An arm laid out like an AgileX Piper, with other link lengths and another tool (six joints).
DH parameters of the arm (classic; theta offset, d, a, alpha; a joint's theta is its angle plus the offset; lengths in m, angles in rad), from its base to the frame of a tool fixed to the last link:
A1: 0 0.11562 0 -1.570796
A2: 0.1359 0 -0.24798 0
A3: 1.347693 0 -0.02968 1.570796
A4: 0 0.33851 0 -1.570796
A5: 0 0 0 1.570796
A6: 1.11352 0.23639 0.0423 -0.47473
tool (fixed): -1.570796 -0.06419 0 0
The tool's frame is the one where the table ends.
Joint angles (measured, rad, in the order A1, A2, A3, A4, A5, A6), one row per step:
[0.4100 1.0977 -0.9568 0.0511 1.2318 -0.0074]
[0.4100 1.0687 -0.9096 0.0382 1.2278 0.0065]
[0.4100 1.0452 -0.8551 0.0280 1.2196 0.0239]
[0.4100 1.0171 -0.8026 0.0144 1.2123 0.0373]
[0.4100 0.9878 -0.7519 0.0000 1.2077 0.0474]
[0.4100 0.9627 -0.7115 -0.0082 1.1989 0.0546]
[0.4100 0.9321 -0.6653 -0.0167 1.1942 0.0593]
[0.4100 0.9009 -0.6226 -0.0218 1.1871 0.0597]
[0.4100 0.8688 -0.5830 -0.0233 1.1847 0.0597]
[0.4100 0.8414 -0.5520 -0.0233 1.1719 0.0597]
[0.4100 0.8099 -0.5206 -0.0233 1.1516 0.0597]
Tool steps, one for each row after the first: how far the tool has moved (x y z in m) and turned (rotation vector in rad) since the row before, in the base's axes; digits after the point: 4 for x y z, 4 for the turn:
[-0.0075 -0.0051 -0.0090 -0.0142 0.0099 -0.0127]
[-0.0080 -0.0047 -0.0129 -0.0145 0.0191 -0.0162]
[-0.0079 -0.0055 -0.0113 -0.0164 0.0118 -0.0116]
[-0.0082 -0.0059 -0.0106 -0.0178 0.0107 -0.0079]
[-0.0059 -0.0039 -0.0081 -0.0086 0.0033 -0.0057]
[-0.0078 -0.0049 -0.0090 -0.0111 0.0070 -0.0031]
[-0.0069 -0.0040 -0.0078 -0.0063 0.0021 0.0007]
[-0.0072 -0.0034 -0.0067 -0.0034 0.0041 0.0003]
[-0.0038 -0.0016 -0.0050 0.0037 -0.0084 0.0003]
[-0.0024 -0.0010 -0.0046 0.0082 -0.0187 0.0005]

